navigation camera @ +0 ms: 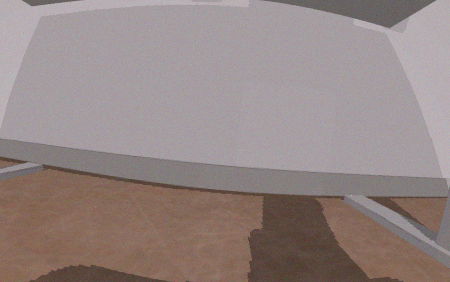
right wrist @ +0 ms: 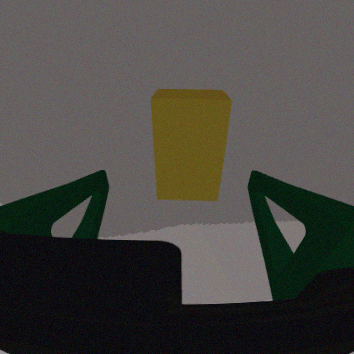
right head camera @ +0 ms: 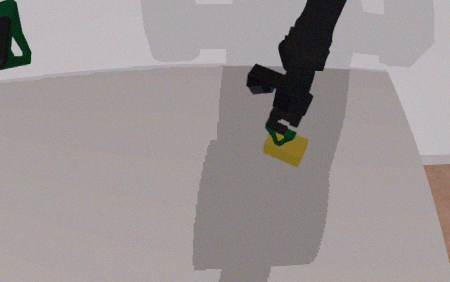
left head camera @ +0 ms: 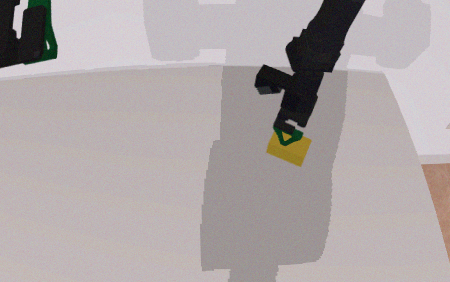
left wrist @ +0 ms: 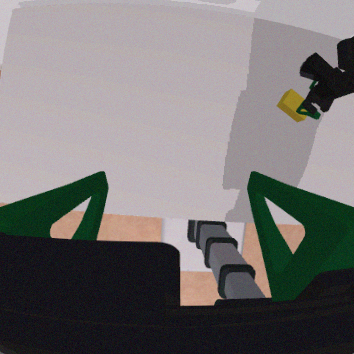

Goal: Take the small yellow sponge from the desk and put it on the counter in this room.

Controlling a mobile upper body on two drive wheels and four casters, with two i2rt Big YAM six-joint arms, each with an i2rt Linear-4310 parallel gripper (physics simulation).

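Frame: origin at the left arm's base, x back, y right, z up, level; metres.
Where they show: left gripper, between the fingertips: (left head camera: pixel 17 60) (left wrist: pixel 177 178); right gripper, between the fingertips: (right wrist: pixel 177 177) (right head camera: pixel 285 130) (left head camera: pixel 289 130) (left wrist: pixel 303 100).
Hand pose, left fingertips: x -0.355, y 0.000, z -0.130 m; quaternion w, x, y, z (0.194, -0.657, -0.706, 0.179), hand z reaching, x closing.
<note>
After its pixels a point has its place.
The small yellow sponge (left head camera: pixel 296 154) @(x -0.554, y 0.429, z -0.646 m) (right head camera: pixel 292 154) @(x -0.554, y 0.429, z -0.646 m) (left wrist: pixel 289 104) @(x -0.587, y 0.388, z -0.645 m) (right wrist: pixel 191 150) @(x -0.598, y 0.416, z -0.645 m) lies flat on the pale desk (left head camera: pixel 100 175) @(x -0.532, y -0.076, z -0.690 m) (right head camera: pixel 100 175) @(x -0.530, y -0.070, z -0.690 m) (left wrist: pixel 125 100) @(x -0.563, y -0.170, z -0.690 m) (navigation camera: pixel 225 100) @(x -0.968, y 0.222, z -1.091 m). My right gripper (left head camera: pixel 286 144) (right head camera: pixel 280 144) (left wrist: pixel 303 100) @(x -0.592, y 0.408, z -0.596 m) (right wrist: pixel 177 177) @(x -0.592, y 0.408, z -0.596 m) is open over the sponge and points down. In the right wrist view the sponge shows between and beyond the spread fingertips, with space on both sides. In the head views a finger covers part of its upper edge. My left gripper (left wrist: pixel 177 178) @(x -0.355, y 0.000, z -0.130 m) is open and empty, off to the left. No counter can be made out.
The desk's front edge (navigation camera: pixel 225 172) @(x -0.954, y 0.244, z -1.344 m) runs across the navigation view, with brown floor (navigation camera: pixel 125 220) @(x -0.676, y 0.020, z -1.410 m) below it. A grey bar (navigation camera: pixel 395 220) lies low at the right there. A pale wall (left head camera: pixel 100 35) @(x -0.979, y -0.131, z -0.574 m) stands behind the desk. A broad shadow falls around the sponge.
</note>
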